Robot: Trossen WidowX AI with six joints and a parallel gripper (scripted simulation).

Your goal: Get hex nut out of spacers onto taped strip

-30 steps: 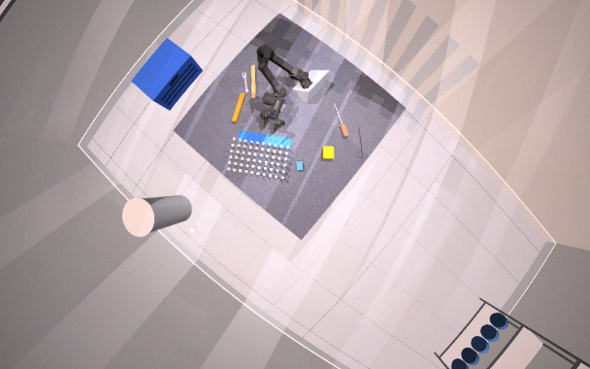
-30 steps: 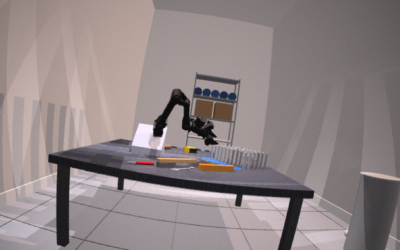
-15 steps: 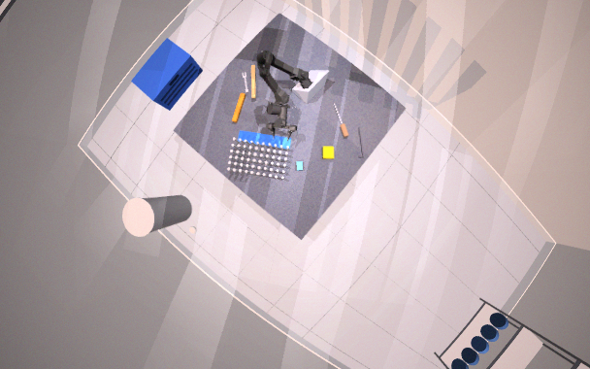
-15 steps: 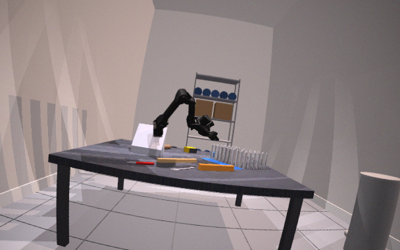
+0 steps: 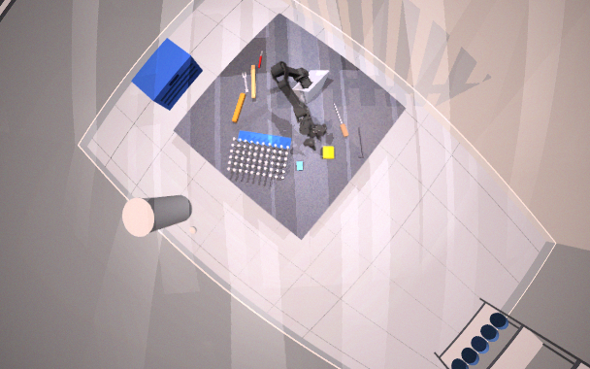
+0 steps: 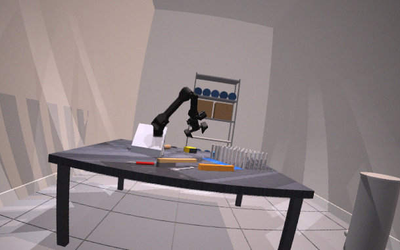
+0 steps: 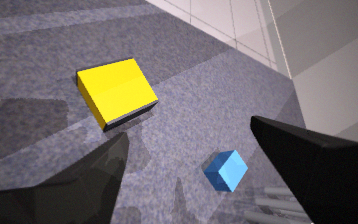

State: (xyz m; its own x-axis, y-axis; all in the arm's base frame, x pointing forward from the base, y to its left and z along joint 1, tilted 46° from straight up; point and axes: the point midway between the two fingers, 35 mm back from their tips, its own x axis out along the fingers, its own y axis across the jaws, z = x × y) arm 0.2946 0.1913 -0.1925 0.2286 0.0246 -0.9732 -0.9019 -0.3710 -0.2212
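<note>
The hook tool is 300 mm behind my gripper tip and 140 mm below it. From my gripper tip the other things lie so: blue block (160 mm ahead, 130 mm below, 20 mm to the right); yellow block (130 mm below, 80 mm to the left, 30 mm behind); blue taped strip (350 mm to the right, 150 mm below, 150 mm ahead).
</note>
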